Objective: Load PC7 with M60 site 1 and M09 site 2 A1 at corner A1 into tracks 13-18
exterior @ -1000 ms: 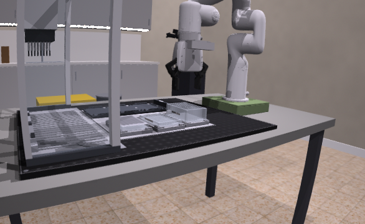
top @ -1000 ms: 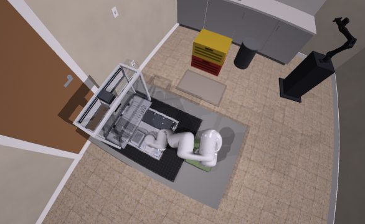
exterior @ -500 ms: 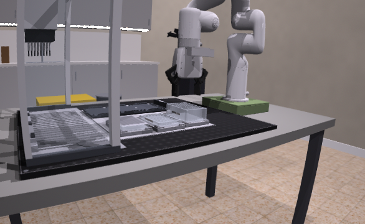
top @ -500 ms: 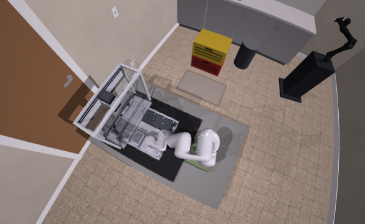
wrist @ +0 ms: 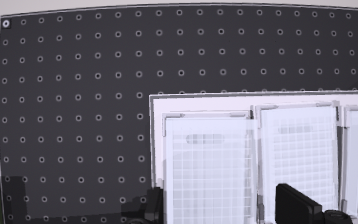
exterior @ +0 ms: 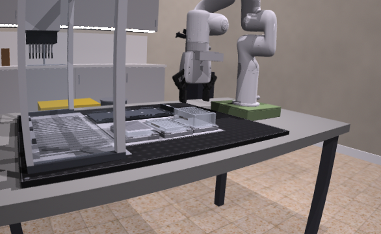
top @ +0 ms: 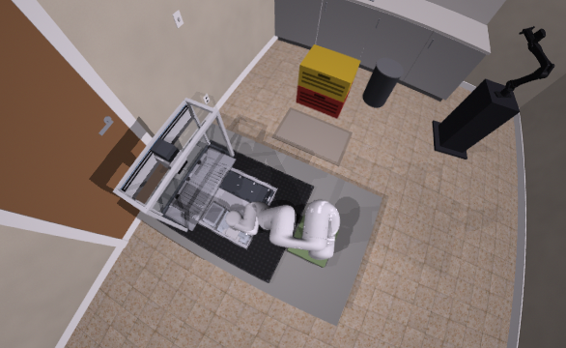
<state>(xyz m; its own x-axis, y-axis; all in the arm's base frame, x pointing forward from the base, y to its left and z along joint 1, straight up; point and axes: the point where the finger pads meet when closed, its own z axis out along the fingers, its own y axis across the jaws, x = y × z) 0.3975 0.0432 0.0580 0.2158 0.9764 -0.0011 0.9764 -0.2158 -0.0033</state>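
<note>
The deep-well block M09 is 70 mm below my hand. Round my hand: plate carrier PC7: 70 mm ahead, 250 mm to the right, 80 mm below; then plate nest S1: 90 mm below; then frame post: 350 mm ahead, 100 mm to the left, 150 mm above.
</note>
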